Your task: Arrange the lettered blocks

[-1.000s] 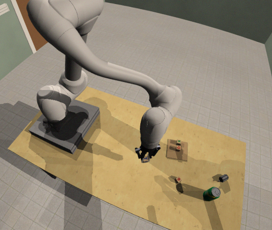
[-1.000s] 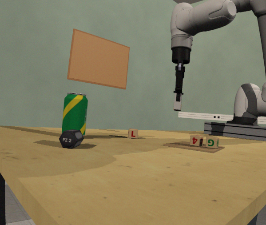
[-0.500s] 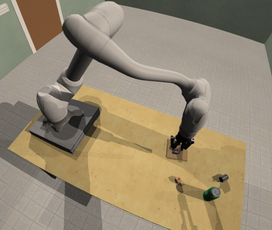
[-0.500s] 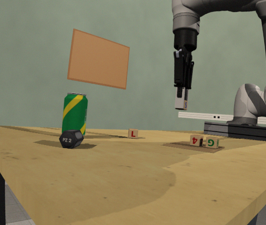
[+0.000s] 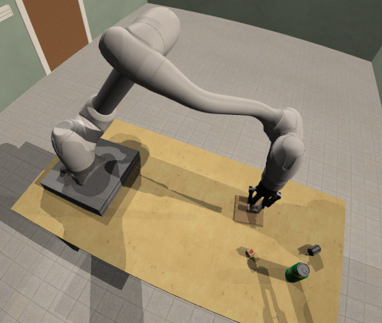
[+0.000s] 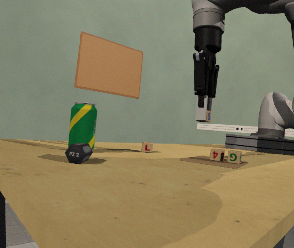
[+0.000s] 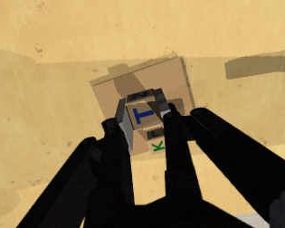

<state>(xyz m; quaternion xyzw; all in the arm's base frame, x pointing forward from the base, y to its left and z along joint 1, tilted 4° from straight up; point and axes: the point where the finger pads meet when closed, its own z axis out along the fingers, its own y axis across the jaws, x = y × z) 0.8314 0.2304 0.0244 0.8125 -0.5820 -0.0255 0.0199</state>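
Right now the brown mat is 1 cm behind my hand, 5 cm to the left of it and 14 cm below it. Round my hand: yellow can (28 cm ahead, 14 cm to the right, 8 cm below); T block (2 cm below).
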